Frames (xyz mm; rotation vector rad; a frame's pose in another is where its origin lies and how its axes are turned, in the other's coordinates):
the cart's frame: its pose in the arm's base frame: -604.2 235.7 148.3 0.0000 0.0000 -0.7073
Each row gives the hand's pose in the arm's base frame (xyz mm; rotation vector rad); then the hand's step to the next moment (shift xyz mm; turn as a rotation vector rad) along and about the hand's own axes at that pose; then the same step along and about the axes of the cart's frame.
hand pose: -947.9 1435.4 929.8 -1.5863 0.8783 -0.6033
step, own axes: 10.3 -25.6 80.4 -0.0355 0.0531 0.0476
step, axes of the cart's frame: 30.3 79.0 8.0 -0.0310 0.0444 -0.0584
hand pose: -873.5 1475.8 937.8 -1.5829 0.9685 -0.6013
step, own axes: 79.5 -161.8 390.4 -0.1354 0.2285 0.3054
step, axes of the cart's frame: 205.3 374.1 52.6 -0.0911 0.2801 -0.2776
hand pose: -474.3 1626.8 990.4 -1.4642 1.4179 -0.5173
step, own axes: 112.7 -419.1 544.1 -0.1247 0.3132 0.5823
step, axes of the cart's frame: 516.2 457.3 93.5 -0.0109 0.4830 -0.4683
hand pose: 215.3 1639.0 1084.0 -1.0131 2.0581 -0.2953
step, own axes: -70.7 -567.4 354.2 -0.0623 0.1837 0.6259
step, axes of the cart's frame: 637.2 189.9 101.3 0.1335 0.4418 -0.4652
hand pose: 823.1 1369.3 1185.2 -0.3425 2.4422 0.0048
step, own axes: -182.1 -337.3 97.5 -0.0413 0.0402 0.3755
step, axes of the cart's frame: 389.3 -25.8 64.9 0.1387 0.2275 -0.2708
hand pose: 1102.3 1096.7 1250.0 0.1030 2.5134 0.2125
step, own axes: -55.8 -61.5 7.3 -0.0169 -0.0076 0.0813
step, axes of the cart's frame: 79.7 -19.3 15.1 0.0457 0.0403 -0.0570
